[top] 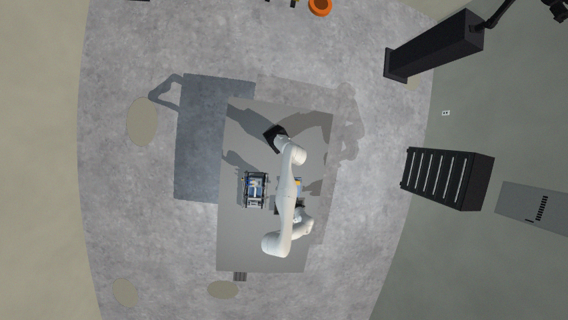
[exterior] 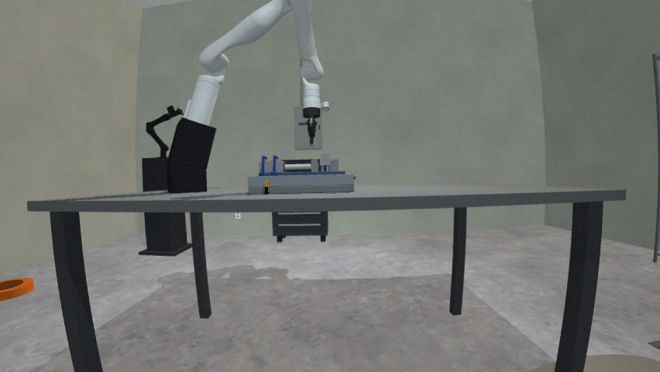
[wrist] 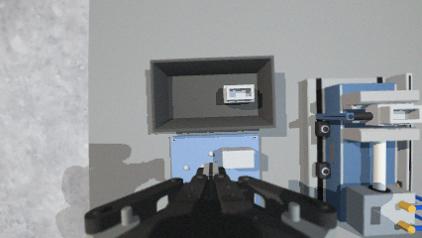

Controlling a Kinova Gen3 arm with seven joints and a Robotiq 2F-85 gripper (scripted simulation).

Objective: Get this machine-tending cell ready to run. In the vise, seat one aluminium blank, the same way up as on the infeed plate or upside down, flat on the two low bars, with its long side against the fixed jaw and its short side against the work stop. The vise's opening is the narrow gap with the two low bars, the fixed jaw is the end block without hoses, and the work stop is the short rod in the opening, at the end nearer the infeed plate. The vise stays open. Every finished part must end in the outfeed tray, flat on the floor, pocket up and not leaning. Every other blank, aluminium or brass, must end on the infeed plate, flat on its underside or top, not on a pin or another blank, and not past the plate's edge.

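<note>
The white rod lies 30 mm behind my hand, 290 mm to the right of it and 120 mm below it. Round my hand: brass blank (120 mm behind, 40 mm to the left, 170 mm below); then vise (10 mm behind, 290 mm to the right, 160 mm below).
</note>
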